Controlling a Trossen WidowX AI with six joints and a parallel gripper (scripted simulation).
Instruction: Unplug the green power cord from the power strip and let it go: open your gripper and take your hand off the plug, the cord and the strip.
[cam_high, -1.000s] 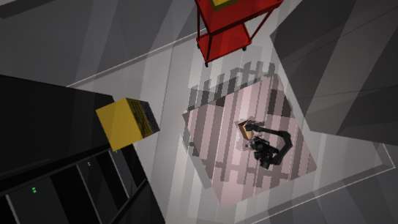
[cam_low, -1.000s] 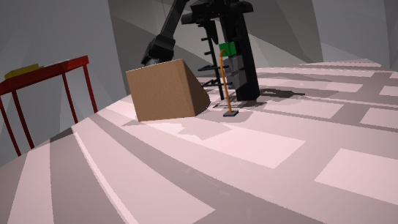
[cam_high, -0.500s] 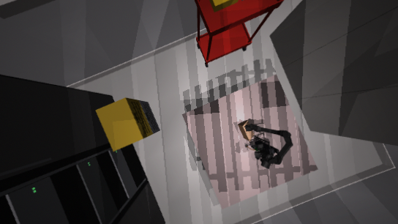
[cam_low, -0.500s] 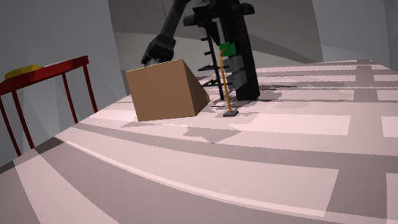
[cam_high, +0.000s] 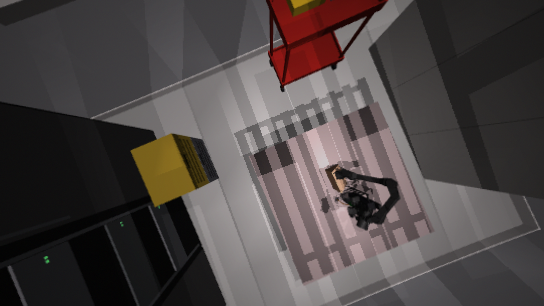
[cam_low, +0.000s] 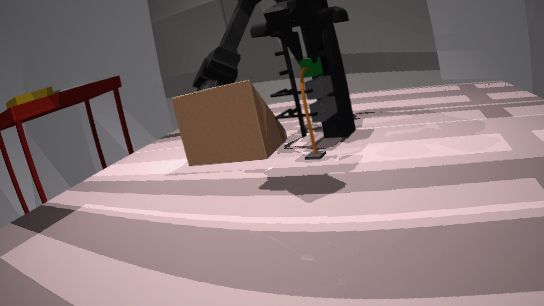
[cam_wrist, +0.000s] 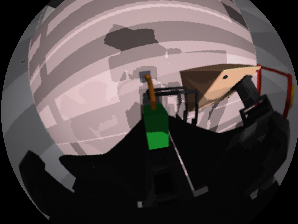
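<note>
Now: the green plug 30 mm to the left of my gripper tip.
</note>
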